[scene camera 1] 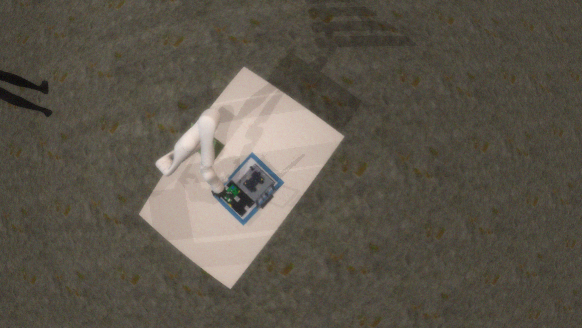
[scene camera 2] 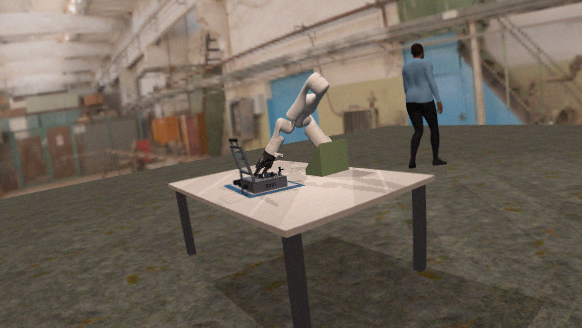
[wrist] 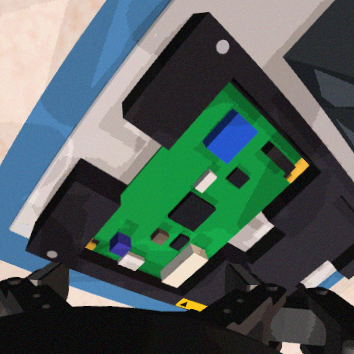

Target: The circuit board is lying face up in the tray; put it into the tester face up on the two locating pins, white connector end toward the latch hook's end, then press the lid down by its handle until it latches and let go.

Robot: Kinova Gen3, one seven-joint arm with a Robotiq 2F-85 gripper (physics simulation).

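Places are measured from the arm's base along level axes (x back, y down, z right), in metres.
Pixels of known places: gripper, fingertip midpoint: (scene camera 1: 226, 198) (wrist: 146, 280); arm's base, link origin: (scene camera 2: 328, 151).
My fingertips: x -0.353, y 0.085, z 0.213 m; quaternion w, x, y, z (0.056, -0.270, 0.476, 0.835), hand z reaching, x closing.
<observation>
Ahead of a thing's pixels: the offset from my fingertips to its middle. Level surfaces: height alone.
The green circuit board {dx -0.003, dy +0.010, dz -0.048 m} (wrist: 150, 187) (scene camera 1: 233, 189) lies face up in the black tray (wrist: 175, 85) (scene camera 1: 243, 206). Its white connector {dx -0.021, dy +0.009, dz -0.009 m} (wrist: 184, 267) is at the end near my fingers in the wrist view. My gripper (wrist: 146, 280) (scene camera 2: 260, 173) is open and empty, its fingertips wide apart above the tray's near edge. The grey tester (scene camera 1: 259, 187) (scene camera 2: 270, 185) stands beside the tray. Its lid {dx -0.207, dy -0.132, dz -0.195 m} (scene camera 2: 243, 161) is raised, with the handle {dx -0.230, dy -0.235, dz -0.192 m} (scene camera 2: 233, 140) at the top. A small dark post {dx -0.027, dy -0.058, dz -0.275 m} (scene camera 2: 280, 170) rises at the tester's other end. The locating pins are too small to make out.
Tester and tray stand on a blue-bordered mat {dy +0.031 m} (scene camera 1: 243, 222) (scene camera 2: 295, 186) on the pale table {dy +0.033 m} (scene camera 1: 300, 130) (scene camera 2: 310, 215). A green wedge-shaped block (scene camera 2: 330, 157) stands at the arm's base. A person (scene camera 2: 421, 90) stands beyond the table.
</observation>
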